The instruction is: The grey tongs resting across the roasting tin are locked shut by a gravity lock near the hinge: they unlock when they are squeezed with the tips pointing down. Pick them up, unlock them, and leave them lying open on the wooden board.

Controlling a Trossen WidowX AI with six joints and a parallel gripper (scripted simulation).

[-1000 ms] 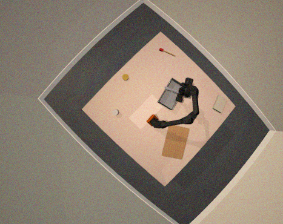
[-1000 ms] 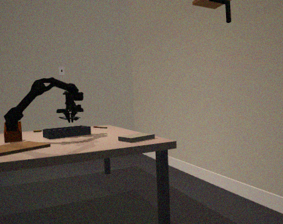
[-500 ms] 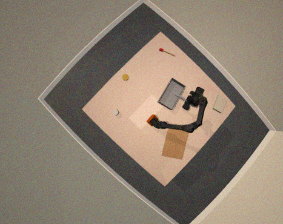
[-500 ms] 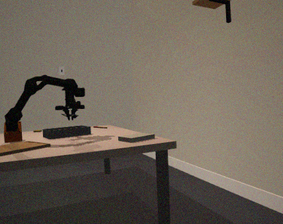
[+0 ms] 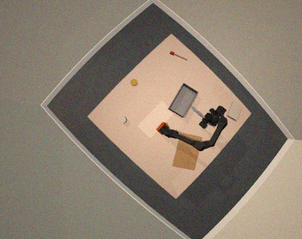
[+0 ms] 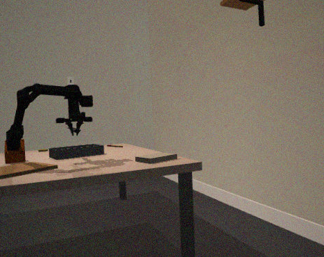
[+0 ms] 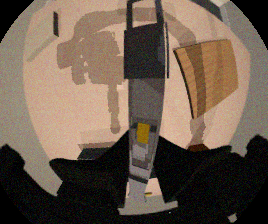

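Right now the wooden board is 31 cm behind my gripper tip, 18 cm to the right of it and 13 cm below it. From my gripper tip the other things lie so: roasting tin (1 cm ahead, 24 cm to the left, 11 cm below); then flat grey slab (38 cm ahead, 24 cm to the right, 13 cm below); then yellow lock piece (2 cm to the right, 3 cm above).
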